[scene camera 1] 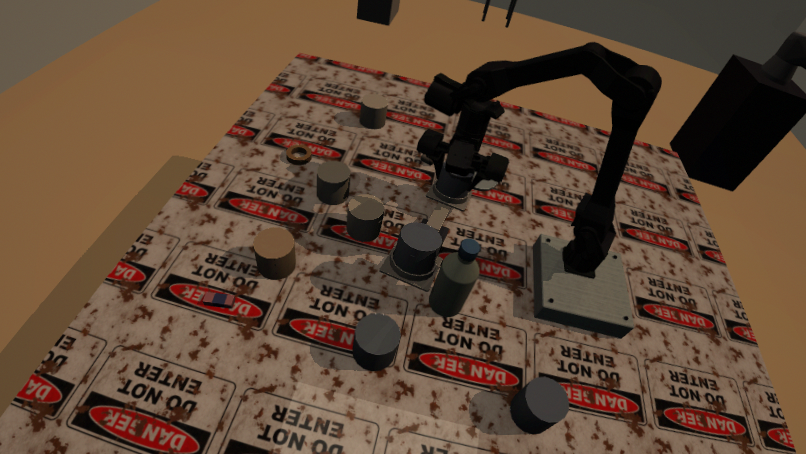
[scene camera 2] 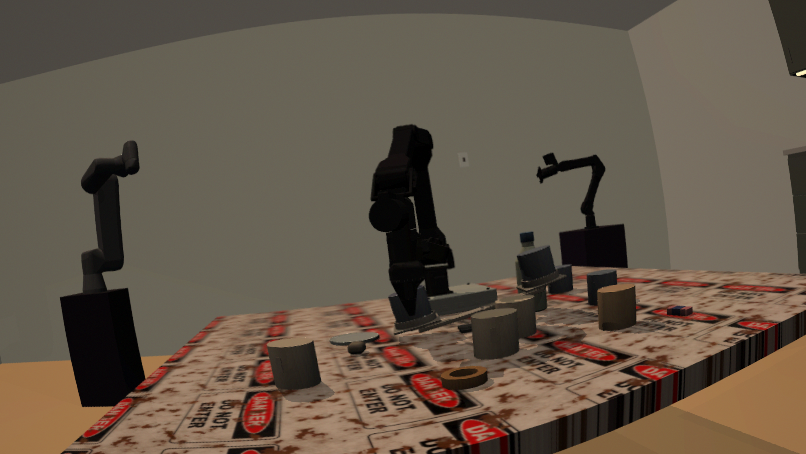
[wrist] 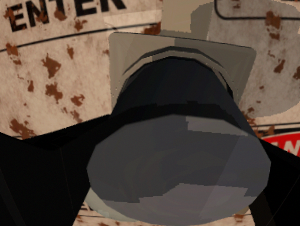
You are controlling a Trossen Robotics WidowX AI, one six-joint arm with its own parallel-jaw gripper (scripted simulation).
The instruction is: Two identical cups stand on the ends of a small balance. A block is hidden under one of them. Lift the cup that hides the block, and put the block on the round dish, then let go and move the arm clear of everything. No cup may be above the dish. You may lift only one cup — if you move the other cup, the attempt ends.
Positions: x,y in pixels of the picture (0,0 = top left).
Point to a dark cup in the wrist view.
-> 175,141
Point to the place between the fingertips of the gripper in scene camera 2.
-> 411,312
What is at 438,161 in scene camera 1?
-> The gripper.
